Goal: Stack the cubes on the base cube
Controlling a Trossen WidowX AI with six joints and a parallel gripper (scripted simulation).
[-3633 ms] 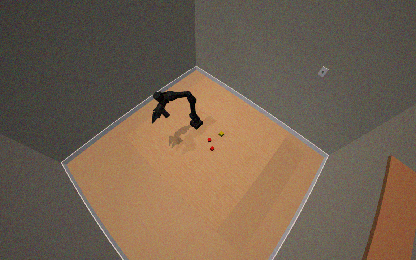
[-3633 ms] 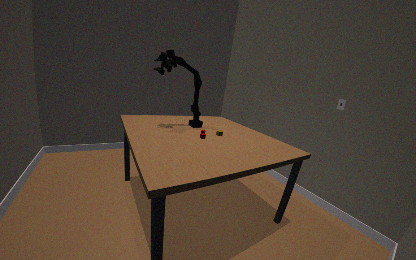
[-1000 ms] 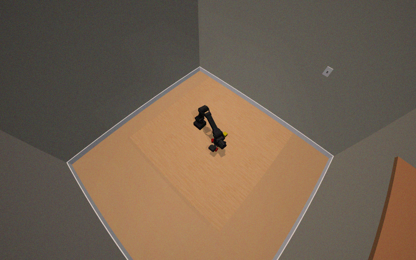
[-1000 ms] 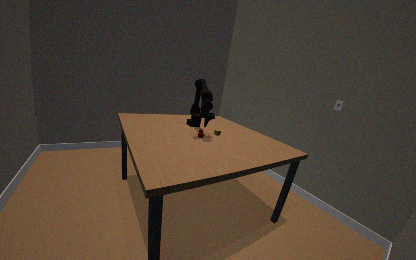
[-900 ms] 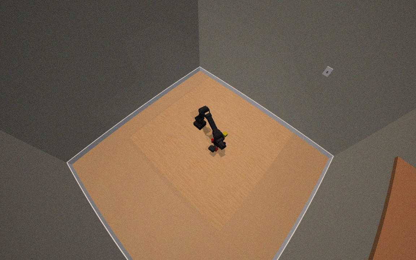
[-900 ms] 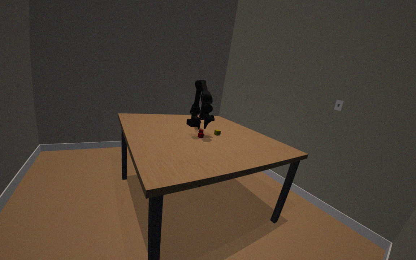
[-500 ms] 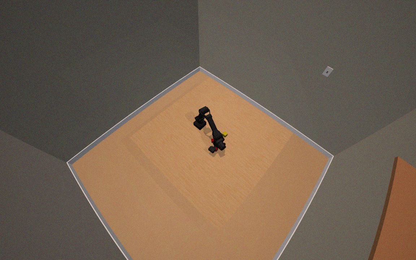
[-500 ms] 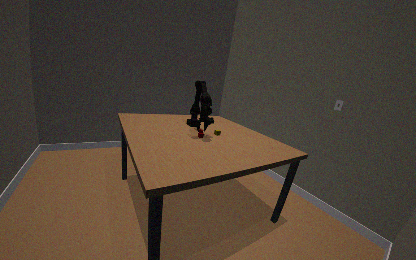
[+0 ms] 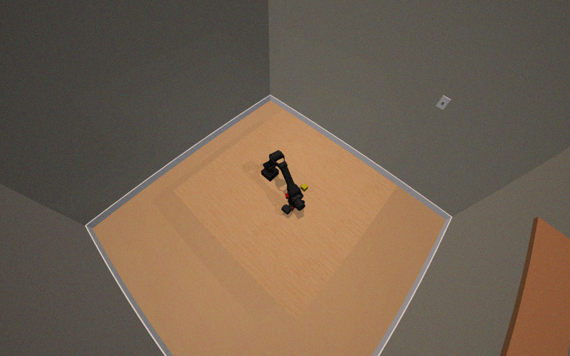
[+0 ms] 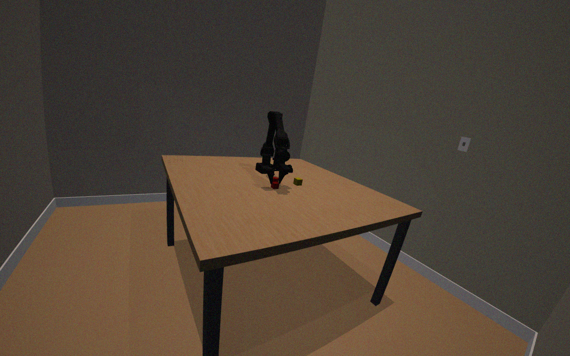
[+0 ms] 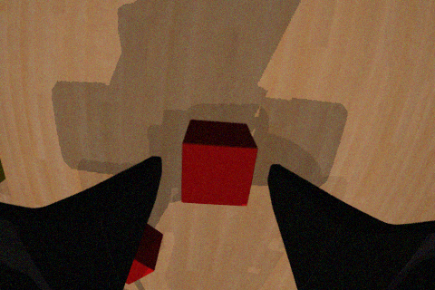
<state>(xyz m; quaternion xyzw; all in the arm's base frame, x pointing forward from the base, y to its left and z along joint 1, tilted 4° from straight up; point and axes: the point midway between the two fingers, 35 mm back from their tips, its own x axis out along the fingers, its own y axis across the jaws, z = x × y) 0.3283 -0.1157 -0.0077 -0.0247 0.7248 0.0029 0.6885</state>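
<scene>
The yellow cube lies 40 mm behind my gripper tip, 190 mm to the left of it and 10 mm below it.
</scene>
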